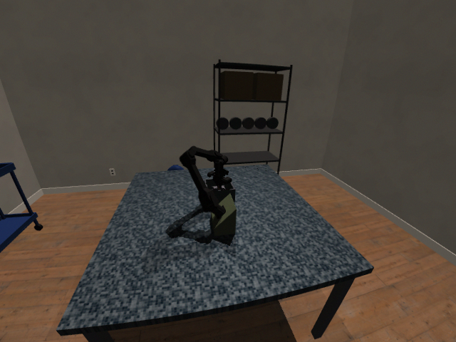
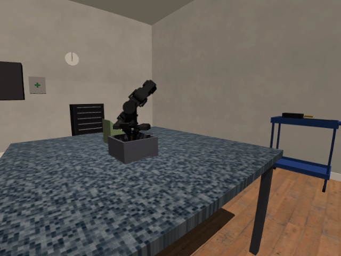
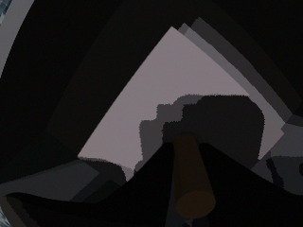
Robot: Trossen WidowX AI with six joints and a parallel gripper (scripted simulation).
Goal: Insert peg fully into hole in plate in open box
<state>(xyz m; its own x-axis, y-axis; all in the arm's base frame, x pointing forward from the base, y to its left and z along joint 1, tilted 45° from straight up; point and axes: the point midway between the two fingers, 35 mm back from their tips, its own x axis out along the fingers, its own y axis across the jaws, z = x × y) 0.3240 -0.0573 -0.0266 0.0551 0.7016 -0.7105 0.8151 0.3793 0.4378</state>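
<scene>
The peg lies 4 cm below my hand. Also, from my hand: pale plate: 5 cm below; then dark grey box: 7 cm below.
</scene>
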